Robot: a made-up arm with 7 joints.
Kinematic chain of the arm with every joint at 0, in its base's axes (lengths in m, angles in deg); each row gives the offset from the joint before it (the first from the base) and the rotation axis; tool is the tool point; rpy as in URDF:
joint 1: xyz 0 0 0 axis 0.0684 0.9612 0.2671
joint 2: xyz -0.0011 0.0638 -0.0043 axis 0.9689 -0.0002 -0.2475
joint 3: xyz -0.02 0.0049 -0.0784 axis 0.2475 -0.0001 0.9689
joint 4: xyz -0.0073 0 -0.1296 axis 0.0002 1 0
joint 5: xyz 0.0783 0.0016 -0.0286 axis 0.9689 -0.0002 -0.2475
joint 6: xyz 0.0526 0 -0.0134 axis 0.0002 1 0
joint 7: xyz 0.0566 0 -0.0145 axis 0.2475 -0.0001 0.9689
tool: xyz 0 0 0 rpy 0 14.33 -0.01
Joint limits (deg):
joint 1: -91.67..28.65
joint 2: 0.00..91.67
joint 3: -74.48..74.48
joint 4: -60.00..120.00
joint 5: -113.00..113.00
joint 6: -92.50..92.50
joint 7: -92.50..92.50
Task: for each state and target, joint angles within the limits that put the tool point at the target. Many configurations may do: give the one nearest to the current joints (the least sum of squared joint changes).
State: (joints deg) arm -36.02 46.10 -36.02 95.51 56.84 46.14 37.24
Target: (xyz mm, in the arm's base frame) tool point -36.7 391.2 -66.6
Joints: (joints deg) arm -14.28 64.53 -28.99 120.00 44.46 72.21 37.24
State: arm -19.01 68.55 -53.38 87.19 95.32 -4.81 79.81
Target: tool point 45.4 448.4 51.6
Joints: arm -33.14 90.14 -64.59 111.27 93.85 12.80 79.81
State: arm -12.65 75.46 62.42 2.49 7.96 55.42 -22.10
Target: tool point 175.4 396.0 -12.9
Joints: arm -30.72 63.62 45.88 26.94 3.18 47.23 -22.10
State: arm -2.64 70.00 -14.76 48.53 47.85 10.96 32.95
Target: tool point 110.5 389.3 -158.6
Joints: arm 5.99 76.11 -13.51 36.73 48.49 10.54 32.95
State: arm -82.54 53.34 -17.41 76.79 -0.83 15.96 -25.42
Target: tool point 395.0 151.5 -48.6
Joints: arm -70.31 40.93 -24.19 44.58 -1.25 8.18 -25.42
